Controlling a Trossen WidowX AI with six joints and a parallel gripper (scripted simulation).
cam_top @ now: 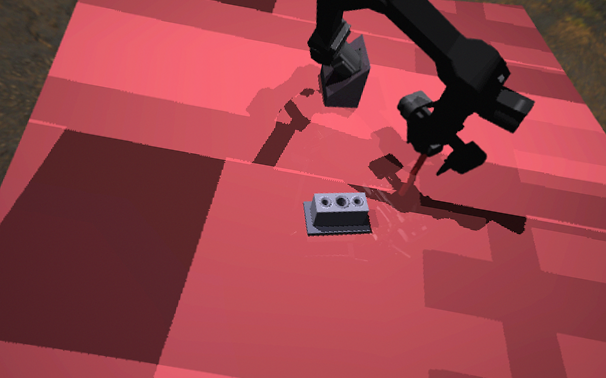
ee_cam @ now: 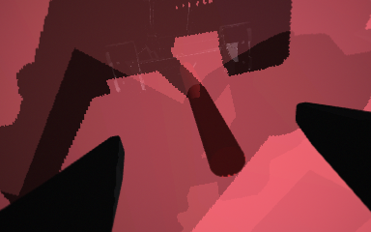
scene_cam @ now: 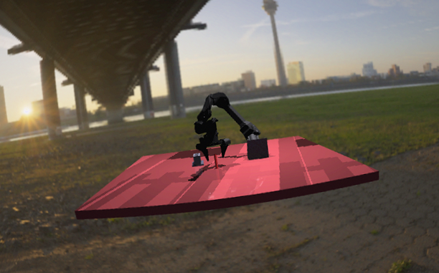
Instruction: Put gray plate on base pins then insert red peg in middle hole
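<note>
The red peg lies 10 mm below my gripper tip. The rest, counted from my gripper tip: gray plate: 130 mm ahead, 170 mm to the right; then dark base: 130 mm ahead, 170 mm to the right, 40 mm below.
</note>
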